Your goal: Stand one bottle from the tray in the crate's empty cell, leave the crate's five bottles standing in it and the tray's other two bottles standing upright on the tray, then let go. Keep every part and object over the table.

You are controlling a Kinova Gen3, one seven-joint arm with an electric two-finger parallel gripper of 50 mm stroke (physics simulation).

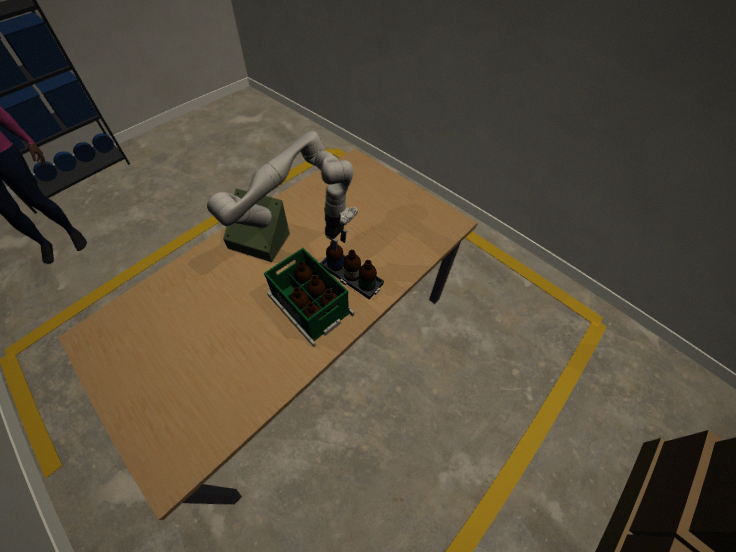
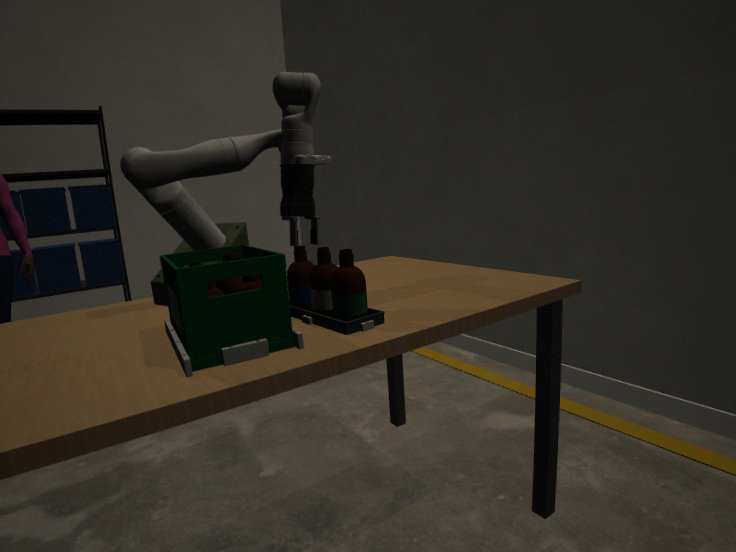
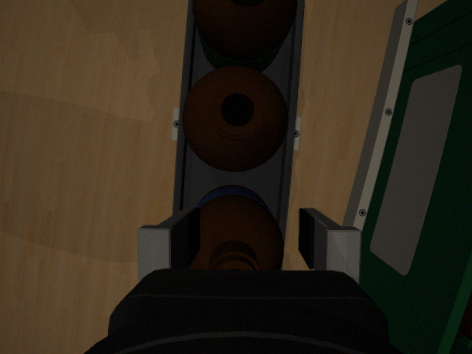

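Where they show: gripper, fingertip midpoint: (image 1: 338,245) (image 2: 304,245) (image 3: 249,229); arm's base at its link origin: (image 1: 262,217) (image 2: 212,246).
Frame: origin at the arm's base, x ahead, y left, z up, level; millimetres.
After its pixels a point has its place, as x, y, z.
Observation:
My gripper (image 1: 338,240) @(368, 92, 8) (image 2: 304,242) @(368, 92, 8) (image 3: 249,229) @(368, 92, 8) is open and empty, pointing down with its fingertips close above the mouth of the blue-labelled brown bottle (image 1: 334,259) @(359, 70, -69) (image 2: 300,278) @(365, 74, -68) (image 3: 240,225) @(359, 94, -38). This bottle stands upright on the black tray (image 2: 347,326) @(563, 58, -140) (image 3: 296,75) @(477, 54, -132), at the end nearest the robot. The white-labelled bottle (image 1: 351,267) @(448, 76, -54) (image 2: 324,279) @(456, 82, -62) (image 3: 235,150) @(406, 102, -36) stands in the middle, the green-labelled bottle (image 1: 368,276) @(531, 83, -48) (image 2: 349,285) @(540, 87, -66) (image 3: 245,30) @(482, 104, -41) at the far end. The green crate (image 1: 329,319) @(529, -146, -84) (image 2: 237,323) @(529, -148, -91) holds several brown bottles; its empty cell (image 1: 287,288) @(267, -130, -149) is at the robot-side corner away from the tray.
Pale locating strips (image 2: 245,351) @(541, -145, -140) stand around the crate's foot, and small pale clips (image 2: 367,325) @(570, 103, -148) sit at the tray. The arm's green base block (image 1: 255,240) @(24, -78, -67) is behind the crate. The table's front edge (image 2: 416,341) @(654, 156, -177) runs near the crate and tray. A person stands beyond the table.

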